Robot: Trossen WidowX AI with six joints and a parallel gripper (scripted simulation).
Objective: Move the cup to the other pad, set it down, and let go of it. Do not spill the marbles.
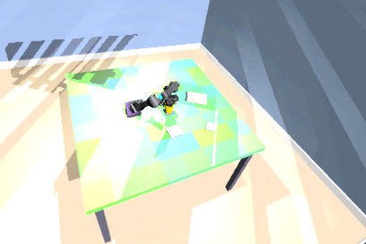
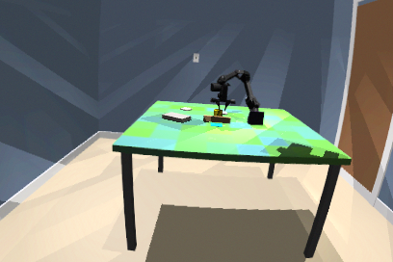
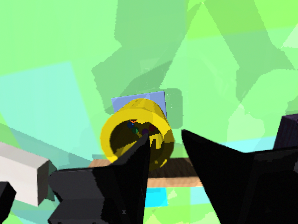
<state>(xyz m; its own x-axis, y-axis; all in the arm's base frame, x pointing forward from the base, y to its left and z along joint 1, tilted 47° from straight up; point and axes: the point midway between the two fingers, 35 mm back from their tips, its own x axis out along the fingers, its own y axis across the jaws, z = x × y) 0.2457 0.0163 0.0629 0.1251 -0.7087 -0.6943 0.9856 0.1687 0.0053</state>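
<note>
The yellow cup lies 20 mm below my gripper tip and 20 mm ahead of it. From my gripper tip the other things lie so: wooden bar (90 mm to the left, 50 mm below, 30 mm ahead); cyan pad (180 mm to the left, 70 mm below, 30 mm ahead); blue pad (70 mm below, 30 mm ahead).
</note>
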